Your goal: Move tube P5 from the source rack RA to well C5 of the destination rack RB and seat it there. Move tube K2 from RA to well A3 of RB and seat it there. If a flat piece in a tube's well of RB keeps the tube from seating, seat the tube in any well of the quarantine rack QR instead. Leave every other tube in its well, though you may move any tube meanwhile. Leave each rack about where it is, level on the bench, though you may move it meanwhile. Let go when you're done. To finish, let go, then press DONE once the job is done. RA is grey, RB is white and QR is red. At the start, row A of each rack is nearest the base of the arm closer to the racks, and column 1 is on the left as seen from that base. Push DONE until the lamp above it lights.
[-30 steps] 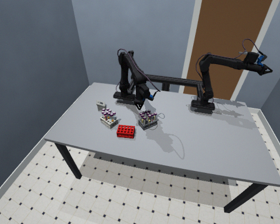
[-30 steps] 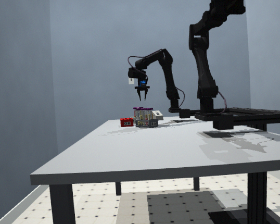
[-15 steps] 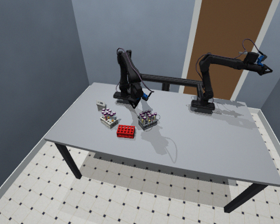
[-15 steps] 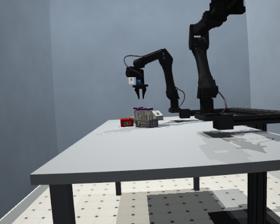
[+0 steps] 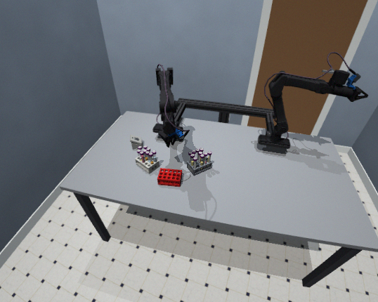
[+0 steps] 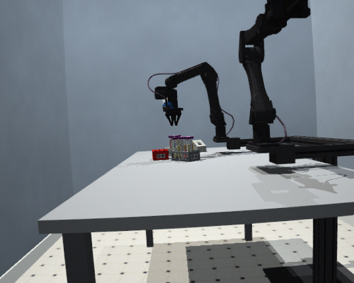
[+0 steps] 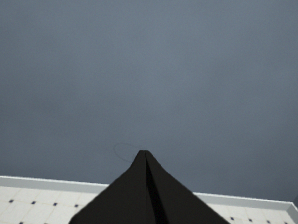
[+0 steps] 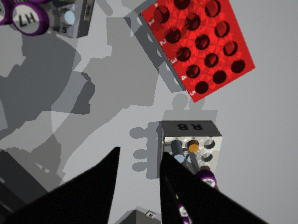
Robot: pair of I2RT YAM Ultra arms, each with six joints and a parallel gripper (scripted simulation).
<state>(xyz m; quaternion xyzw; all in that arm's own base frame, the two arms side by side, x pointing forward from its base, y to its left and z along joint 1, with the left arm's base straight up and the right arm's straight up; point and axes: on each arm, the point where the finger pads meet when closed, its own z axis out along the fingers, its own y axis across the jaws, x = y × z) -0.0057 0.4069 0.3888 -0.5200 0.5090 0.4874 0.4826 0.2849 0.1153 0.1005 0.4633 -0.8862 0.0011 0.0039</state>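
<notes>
My right hand is 170 mm above the grey rack RA, 160 mm to the right of it and 40 mm past it. The rest, counted from my right hand: red rack QR 170 mm below, 90 mm ahead, 10 mm to the left; pale box 290 mm to the right, 180 mm behind, 150 mm below; white rack RB 170 mm below, 160 mm to the right, 10 mm behind.
</notes>
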